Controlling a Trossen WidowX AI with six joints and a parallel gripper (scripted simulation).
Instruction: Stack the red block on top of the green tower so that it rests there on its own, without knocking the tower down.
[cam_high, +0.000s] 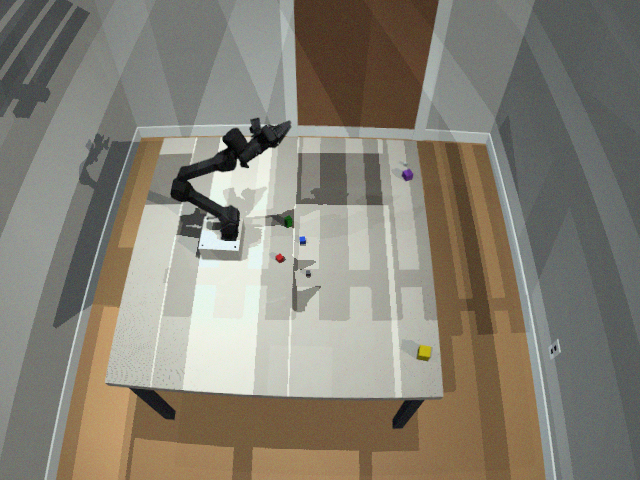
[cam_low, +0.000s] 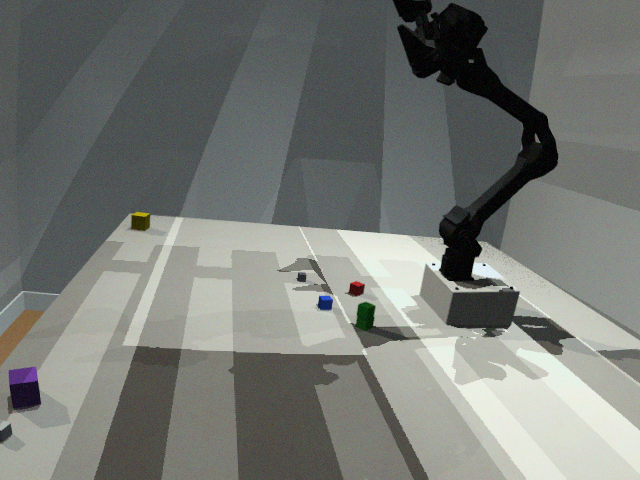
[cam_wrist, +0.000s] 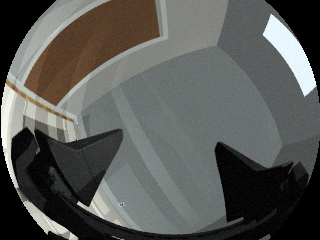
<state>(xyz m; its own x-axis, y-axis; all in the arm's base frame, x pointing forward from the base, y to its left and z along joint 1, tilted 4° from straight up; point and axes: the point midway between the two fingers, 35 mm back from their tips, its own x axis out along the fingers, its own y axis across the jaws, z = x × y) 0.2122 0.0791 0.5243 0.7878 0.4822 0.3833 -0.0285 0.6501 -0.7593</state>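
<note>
The red block is 6 cm behind my gripper tip, 18 cm to the right of it and 59 cm below it. Round my gripper tip: small dark cube (7 cm ahead, 25 cm to the right, 59 cm below); purple block (51 cm ahead, 29 cm to the left, 58 cm below); blue block (3 cm ahead, 9 cm to the right, 59 cm below).
</note>
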